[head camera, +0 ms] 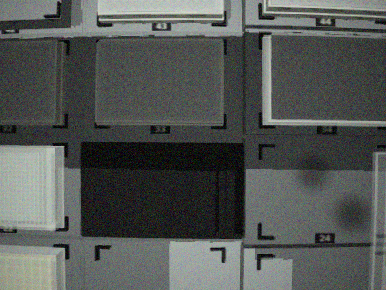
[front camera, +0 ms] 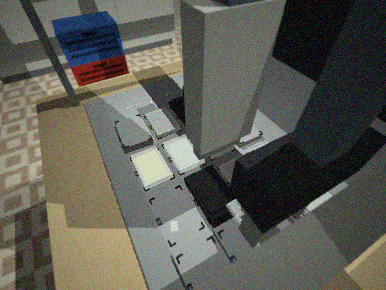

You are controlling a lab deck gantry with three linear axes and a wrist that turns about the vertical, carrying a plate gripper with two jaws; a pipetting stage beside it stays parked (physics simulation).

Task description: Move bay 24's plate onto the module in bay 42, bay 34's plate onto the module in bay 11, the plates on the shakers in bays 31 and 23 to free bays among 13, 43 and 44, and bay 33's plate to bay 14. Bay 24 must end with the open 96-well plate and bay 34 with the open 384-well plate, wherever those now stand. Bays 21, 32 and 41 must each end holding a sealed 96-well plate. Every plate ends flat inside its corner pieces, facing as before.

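Frame: origin at the robot's base, x ahead, y left, z up, level; millimetres.
Seen in the pictures: robot's base, link origin: [front camera: 116, 126].
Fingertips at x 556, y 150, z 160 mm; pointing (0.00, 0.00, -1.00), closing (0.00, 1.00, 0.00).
Pixels of each thing's top centre, then the offset from my fingertips to it. "spot": a spot on its surface instead.
- Bay 24, surface spot: [head camera: 285, 200] spot: dx -40, dy -8, dz -145 mm
- bay 23, top centre: [head camera: 159, 193] [front camera: 213, 189] dx -160, dy +1, dz -129 mm
- bay 11, surface spot: [front camera: 133, 136] spot: dx -459, dy -115, dz -141 mm
- bay 42, surface spot: [head camera: 25, 11] spot: dx -297, dy +176, dz -141 mm
- yellowish plate, top centre: [front camera: 150, 164] dx -328, dy -107, dz -146 mm
- Bay 32's plate, surface spot: [head camera: 25, 82] spot: dx -298, dy +106, dz -145 mm
- Bay 13, surface spot: [front camera: 182, 225] spot: dx -128, dy -107, dz -160 mm
My gripper [front camera: 276, 228] hangs low over the front right of the deck and is shut on a plate [head camera: 380, 220], whose pale, clear-edged end shows large at the right edge of the head view. Bay 24 [head camera: 285, 200] holds no plate. Plates stand in bays 33 [head camera: 160, 82], 34 [head camera: 330, 80], 43 [head camera: 160, 7] and 44 [head camera: 325, 4]. The shaker in bay 23 [head camera: 155, 200] [front camera: 206, 194] is black and bare. The module in bay 11 [front camera: 133, 136] is bare; part of the module in bay 42 [head camera: 25, 11] shows. Bay 31 is hidden.
A yellowish plate [front camera: 151, 166] [head camera: 25, 270] stands in bay 12, and pale plates in bays 22 [front camera: 184, 152] [head camera: 27, 187] and 21 [front camera: 160, 121]. Bay 32's plate [head camera: 25, 82] is partly cut off. The parked pipetting stage [front camera: 225, 75] rises behind. Bay 13 [front camera: 182, 225] holds no plate.
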